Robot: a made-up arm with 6 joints.
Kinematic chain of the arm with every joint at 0, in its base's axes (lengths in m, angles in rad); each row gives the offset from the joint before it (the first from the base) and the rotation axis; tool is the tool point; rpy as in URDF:
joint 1: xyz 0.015 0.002 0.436 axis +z
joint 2: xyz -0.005 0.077 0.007 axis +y
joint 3: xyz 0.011 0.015 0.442 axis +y
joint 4: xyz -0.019 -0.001 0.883 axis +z
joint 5: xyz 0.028 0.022 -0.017 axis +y
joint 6: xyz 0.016 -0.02 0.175 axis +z
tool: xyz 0.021 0.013 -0.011 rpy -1.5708 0 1.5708
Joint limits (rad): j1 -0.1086..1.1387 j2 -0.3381..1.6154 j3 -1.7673..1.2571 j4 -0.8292..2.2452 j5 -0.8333..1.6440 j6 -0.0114..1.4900
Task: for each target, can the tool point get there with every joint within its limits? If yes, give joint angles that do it. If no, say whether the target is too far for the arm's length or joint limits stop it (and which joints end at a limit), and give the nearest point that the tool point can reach.
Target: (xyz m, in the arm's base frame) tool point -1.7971 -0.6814 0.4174
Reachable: no: too far | nearest point -1.0631 -0.4046 0.6125 | short by 0.808 m
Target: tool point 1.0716 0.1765 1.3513
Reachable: yes | joints 0.0322 0.3577 0.7140 0.7609 -0.0028 1.0126
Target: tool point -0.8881 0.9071 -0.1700
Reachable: no: joint limits stop it (at a limit: joint 1, joint 2, joint 3, joint 6) | nearest point -0.8463 0.3414 0.2876 | short by 0.729 m
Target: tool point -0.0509 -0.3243 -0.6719
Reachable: no: joint limits stop it (at a limit: joint 1, joint 2, joint 3, joint 6) | nearest point 0.5337 -0.0593 -0.4737 | short by 0.672 m
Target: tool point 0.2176 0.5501 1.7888
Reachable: yes | joints 1.0332 0.3380 0.0208 -0.1192 0.2161 0.7665
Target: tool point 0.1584 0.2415 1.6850
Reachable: yes | joints 0.0095 0.8397 -1.0640 1.0715 0.7972 1.2074
